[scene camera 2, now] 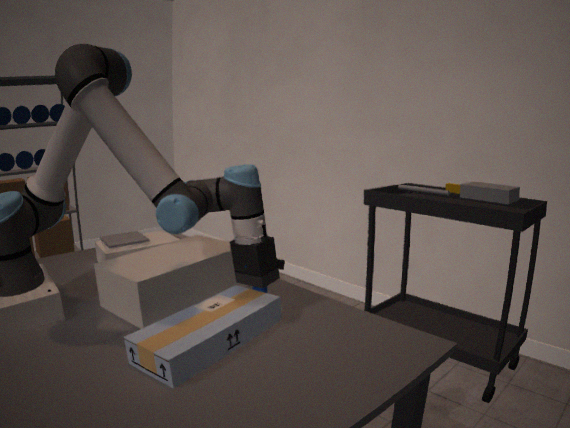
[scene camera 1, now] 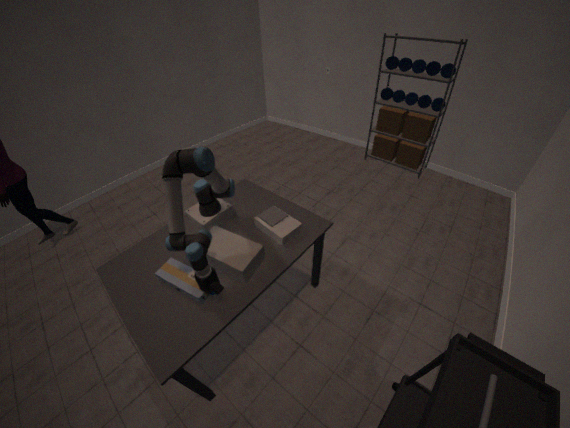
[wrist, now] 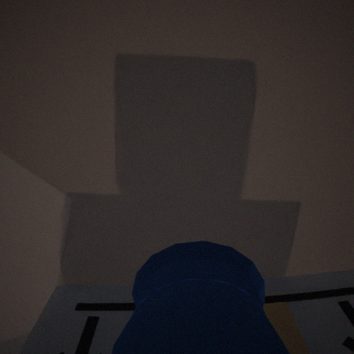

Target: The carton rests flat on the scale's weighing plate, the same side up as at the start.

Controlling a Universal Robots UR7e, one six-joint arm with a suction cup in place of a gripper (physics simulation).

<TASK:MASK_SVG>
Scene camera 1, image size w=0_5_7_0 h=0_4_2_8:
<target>carton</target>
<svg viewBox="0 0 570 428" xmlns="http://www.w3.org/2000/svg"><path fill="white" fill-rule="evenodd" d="M155 273L160 281L201 304L210 296L210 294L205 293L199 288L194 278L194 269L173 258L170 258Z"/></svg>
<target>beige box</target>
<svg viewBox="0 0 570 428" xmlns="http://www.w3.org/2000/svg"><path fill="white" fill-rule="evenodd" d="M214 225L209 230L212 234L211 244L206 254L209 265L246 284L265 260L264 245Z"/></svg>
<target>scale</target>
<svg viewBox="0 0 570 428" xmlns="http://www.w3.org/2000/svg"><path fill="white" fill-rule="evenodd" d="M272 206L254 218L255 226L283 246L302 232L302 223L277 207Z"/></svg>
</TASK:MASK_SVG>
